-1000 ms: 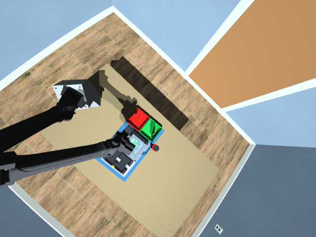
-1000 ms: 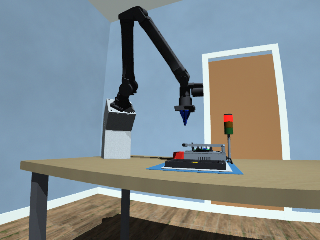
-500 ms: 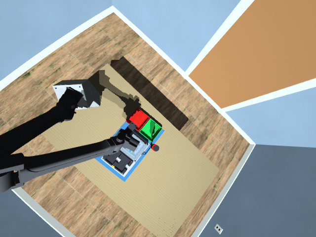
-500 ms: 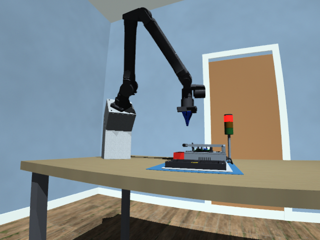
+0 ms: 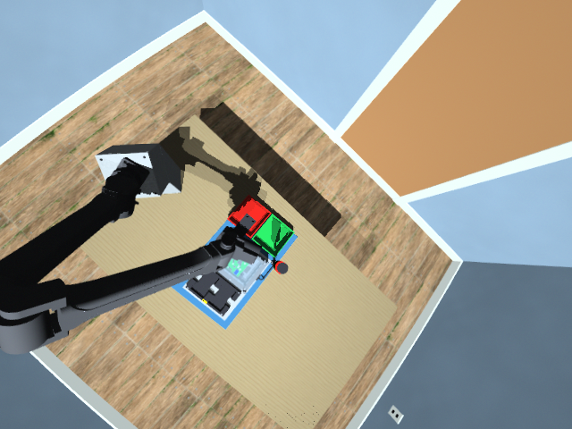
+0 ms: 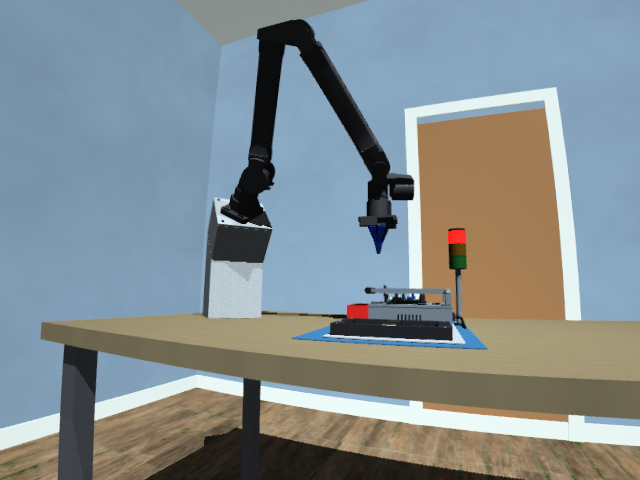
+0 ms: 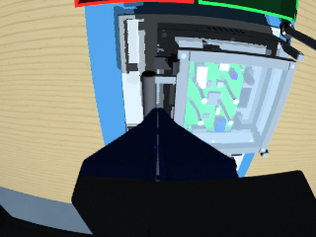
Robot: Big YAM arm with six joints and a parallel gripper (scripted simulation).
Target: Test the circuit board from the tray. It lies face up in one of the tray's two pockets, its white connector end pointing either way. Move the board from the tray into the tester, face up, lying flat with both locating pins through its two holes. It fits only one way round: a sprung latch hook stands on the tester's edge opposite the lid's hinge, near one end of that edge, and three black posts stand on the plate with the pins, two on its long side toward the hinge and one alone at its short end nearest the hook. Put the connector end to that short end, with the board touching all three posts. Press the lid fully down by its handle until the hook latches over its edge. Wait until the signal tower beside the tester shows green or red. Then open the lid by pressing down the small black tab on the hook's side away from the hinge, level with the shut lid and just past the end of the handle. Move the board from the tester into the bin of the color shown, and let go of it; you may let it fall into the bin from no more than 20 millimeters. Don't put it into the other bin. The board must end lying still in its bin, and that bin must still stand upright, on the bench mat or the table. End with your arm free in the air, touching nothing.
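Right now the black latch hook is 1 cm ahead of my hand, 1 cm to the right of it and 11 cm below it. The rest, counted from my hand: green circuit board: 6 cm ahead, 7 cm to the right, 13 cm below; then tester plate: 7 cm ahead, 7 cm to the right, 13 cm below; then tester lid: 6 cm ahead, 7 cm to the right, 11 cm below.
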